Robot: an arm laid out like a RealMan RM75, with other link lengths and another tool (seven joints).
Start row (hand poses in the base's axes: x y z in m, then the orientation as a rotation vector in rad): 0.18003 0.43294 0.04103 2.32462 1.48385 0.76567
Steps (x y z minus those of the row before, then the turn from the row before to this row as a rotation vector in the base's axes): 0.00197 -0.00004 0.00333 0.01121 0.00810 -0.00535; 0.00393 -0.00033 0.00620 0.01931 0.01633 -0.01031; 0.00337 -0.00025 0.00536 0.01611 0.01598 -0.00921; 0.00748 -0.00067 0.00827 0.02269 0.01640 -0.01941; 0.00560 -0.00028 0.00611 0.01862 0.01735 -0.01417; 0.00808 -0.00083 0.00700 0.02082 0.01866 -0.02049; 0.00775 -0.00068 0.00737 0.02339 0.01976 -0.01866; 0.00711 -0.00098 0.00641 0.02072 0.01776 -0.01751; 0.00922 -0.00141 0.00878 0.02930 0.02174 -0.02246
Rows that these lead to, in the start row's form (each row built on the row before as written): 0.18200 0.43290 0.04436 2.34165 1.47984 0.76602; 0.18593 0.43257 0.05056 2.37333 1.47226 0.76372; 0.18930 0.43232 0.05592 2.40182 1.46580 0.75899; 0.19678 0.43165 0.06419 2.44103 1.44547 0.75734; 0.20238 0.43137 0.07030 2.47500 1.43205 0.75183; 0.21046 0.43054 0.07730 2.51481 1.40998 0.74536; 0.21821 0.42986 0.08467 2.55625 1.39003 0.73995; 0.22532 0.42888 0.09108 2.59353 1.37049 0.73445; 0.23454 0.42747 0.09986 2.64249 1.34422 0.73069
